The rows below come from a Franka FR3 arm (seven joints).
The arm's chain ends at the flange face. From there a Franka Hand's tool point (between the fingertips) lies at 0.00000 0.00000 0.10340 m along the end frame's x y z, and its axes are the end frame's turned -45 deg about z.
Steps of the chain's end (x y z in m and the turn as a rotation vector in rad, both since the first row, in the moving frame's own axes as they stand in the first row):
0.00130 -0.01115 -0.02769 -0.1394 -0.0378 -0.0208
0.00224 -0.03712 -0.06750 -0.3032 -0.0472 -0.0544
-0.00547 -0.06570 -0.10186 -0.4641 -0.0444 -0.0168
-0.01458 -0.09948 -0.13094 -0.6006 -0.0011 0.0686
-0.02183 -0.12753 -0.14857 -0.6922 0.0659 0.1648
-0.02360 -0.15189 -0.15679 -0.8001 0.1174 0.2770
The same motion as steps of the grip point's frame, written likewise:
-0.00403 0.00057 -0.02877 -0.0718 -0.1253 -0.0208
0.00313 -0.00556 -0.07233 -0.1810 -0.2478 -0.0544
0.00700 -0.02043 -0.11290 -0.2968 -0.3596 -0.0168
0.01721 -0.04091 -0.14903 -0.4239 -0.4255 0.0686
0.02837 -0.05840 -0.17252 -0.5361 -0.4429 0.1648
0.03792 -0.07139 -0.18859 -0.6488 -0.4827 0.2770

